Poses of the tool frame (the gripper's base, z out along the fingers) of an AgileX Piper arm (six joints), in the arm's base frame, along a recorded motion.
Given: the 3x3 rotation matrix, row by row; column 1 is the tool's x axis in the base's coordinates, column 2 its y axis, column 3 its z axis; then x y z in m. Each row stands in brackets.
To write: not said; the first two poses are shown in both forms.
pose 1, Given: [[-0.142 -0.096 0.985], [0.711 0.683 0.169], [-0.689 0.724 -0.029]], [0.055 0.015 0.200]
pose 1, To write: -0.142 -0.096 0.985 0.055; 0.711 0.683 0.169 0.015; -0.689 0.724 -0.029 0.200; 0 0 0 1
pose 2, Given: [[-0.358 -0.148 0.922], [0.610 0.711 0.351], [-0.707 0.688 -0.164]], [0.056 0.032 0.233]
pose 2, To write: -0.358 -0.148 0.922 0.056; 0.610 0.711 0.351 0.032; -0.707 0.688 -0.164 0.233; 0 0 0 1
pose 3, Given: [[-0.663 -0.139 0.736], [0.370 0.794 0.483], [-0.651 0.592 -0.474]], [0.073 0.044 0.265]
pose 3, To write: -0.663 -0.139 0.736 0.073; 0.370 0.794 0.483 0.044; -0.651 0.592 -0.474 0.265; 0 0 0 1
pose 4, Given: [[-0.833 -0.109 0.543], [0.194 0.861 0.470], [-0.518 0.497 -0.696]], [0.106 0.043 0.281]
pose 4, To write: -0.833 -0.109 0.543 0.106; 0.194 0.861 0.470 0.043; -0.518 0.497 -0.696 0.281; 0 0 0 1
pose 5, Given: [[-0.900 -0.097 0.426], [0.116 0.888 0.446], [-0.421 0.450 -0.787]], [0.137 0.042 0.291]
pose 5, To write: -0.900 -0.097 0.426 0.137; 0.116 0.888 0.446 0.042; -0.421 0.450 -0.787 0.291; 0 0 0 1
